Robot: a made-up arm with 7 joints. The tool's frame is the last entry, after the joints. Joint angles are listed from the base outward. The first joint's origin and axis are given. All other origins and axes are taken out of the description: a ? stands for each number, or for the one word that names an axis. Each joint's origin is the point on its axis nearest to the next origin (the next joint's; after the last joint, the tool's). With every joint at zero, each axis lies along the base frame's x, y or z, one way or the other. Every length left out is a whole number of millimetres.
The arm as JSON. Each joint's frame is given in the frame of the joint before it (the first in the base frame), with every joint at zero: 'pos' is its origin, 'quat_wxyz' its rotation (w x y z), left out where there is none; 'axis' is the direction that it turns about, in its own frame. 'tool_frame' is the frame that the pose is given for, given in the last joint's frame.
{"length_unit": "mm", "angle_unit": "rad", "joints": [
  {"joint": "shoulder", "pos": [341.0, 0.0, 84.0], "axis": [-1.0, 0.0, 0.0]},
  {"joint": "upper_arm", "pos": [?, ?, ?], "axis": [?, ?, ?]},
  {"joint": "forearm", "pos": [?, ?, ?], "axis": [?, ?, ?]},
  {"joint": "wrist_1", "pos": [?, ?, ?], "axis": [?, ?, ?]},
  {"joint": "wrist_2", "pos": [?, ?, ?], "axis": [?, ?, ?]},
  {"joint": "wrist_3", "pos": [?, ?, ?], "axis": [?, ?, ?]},
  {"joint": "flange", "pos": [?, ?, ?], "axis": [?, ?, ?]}
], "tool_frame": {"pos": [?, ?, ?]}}
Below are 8 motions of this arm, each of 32 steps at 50 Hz.
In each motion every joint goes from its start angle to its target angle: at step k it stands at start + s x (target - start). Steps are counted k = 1, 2, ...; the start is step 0. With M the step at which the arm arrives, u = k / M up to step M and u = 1 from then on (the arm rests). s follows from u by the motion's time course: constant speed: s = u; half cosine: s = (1 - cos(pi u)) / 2; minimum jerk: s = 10 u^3 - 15 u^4 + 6 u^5.
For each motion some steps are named. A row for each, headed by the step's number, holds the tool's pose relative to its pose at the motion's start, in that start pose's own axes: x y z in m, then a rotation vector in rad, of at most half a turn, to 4 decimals.
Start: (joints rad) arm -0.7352 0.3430 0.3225 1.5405 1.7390 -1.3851 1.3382
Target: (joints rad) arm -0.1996 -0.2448 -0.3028 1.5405 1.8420 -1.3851 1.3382
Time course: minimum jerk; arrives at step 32
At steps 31, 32:
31: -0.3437 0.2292 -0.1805 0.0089 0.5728 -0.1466
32: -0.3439 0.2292 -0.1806 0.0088 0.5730 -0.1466

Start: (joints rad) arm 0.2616 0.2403 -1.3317 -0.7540 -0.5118 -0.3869 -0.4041
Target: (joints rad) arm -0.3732 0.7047 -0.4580 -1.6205 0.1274 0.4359 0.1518
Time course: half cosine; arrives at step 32
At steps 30, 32:
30: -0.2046 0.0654 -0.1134 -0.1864 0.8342 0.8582
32: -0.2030 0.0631 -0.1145 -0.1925 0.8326 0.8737

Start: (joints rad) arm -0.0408 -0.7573 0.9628 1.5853 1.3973 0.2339 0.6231
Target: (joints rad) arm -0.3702 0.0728 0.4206 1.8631 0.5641 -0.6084 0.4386
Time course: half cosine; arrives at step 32
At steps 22, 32:
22: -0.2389 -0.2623 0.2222 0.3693 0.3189 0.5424
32: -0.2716 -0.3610 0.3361 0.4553 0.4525 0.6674

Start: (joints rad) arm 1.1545 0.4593 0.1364 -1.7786 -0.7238 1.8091 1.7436
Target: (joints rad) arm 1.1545 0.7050 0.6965 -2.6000 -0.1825 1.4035 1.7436
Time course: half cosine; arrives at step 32
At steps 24, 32:
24: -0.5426 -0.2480 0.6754 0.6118 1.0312 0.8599
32: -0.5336 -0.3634 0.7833 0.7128 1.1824 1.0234

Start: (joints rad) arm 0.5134 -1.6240 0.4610 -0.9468 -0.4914 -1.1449 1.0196
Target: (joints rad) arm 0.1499 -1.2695 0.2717 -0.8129 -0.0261 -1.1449 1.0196
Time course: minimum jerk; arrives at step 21
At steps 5, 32:
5: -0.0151 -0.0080 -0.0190 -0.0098 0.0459 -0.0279
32: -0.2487 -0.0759 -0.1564 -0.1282 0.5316 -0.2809

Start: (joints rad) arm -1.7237 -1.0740 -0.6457 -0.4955 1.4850 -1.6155 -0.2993
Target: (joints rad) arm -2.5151 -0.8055 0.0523 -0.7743 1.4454 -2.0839 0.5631
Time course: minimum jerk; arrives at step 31
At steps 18, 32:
18: 0.0107 -0.0142 -0.0745 0.1591 0.0434 -1.0232
32: -0.0361 -0.0598 -0.1191 0.1545 0.1186 -1.5420

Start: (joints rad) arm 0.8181 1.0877 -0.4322 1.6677 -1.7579 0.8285 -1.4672
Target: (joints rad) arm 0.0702 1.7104 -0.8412 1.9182 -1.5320 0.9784 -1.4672
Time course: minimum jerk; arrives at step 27
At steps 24, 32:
24: 0.0601 0.0889 -0.2251 0.6583 -0.4697 0.4723
32: 0.0622 0.0909 -0.2273 0.6617 -0.4769 0.4765

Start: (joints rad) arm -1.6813 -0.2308 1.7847 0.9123 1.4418 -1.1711 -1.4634
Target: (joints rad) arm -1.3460 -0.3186 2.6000 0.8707 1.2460 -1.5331 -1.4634
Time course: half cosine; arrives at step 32
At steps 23, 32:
23: 0.2502 -0.4255 0.1987 -0.8163 -0.2127 0.6279
32: 0.3131 -0.4532 0.2780 -0.9796 -0.2196 0.7884

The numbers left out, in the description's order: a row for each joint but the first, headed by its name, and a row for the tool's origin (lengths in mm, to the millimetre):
upper_arm: xyz 0.0 112.0 -122.0, axis 0.0 0.0 1.0
forearm: xyz 125.0 275.0 0.0, axis -1.0 0.0 0.0
wrist_1: xyz 0.0 67.0 -32.0, axis 0.0 0.0 -1.0
wrist_2: xyz -172.0 -90.0 0.0, axis 0.0 1.0 0.0
wrist_3: xyz 294.0 0.0 -55.0, axis -1.0 0.0 0.0
flange: xyz 0.0 -50.0 -404.0, axis 0.0 0.0 -1.0
tool: xyz -99.0 203.0 0.0

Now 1 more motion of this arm.
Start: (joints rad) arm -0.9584 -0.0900 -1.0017 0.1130 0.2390 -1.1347 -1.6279
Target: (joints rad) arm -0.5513 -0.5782 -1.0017 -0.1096 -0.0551 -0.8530 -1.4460
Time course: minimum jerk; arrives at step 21
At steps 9, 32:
9: -0.0776 -0.1741 0.1357 -0.1428 0.2407 0.1763
32: -0.0658 -0.4408 0.4306 -0.4140 0.6460 0.4987

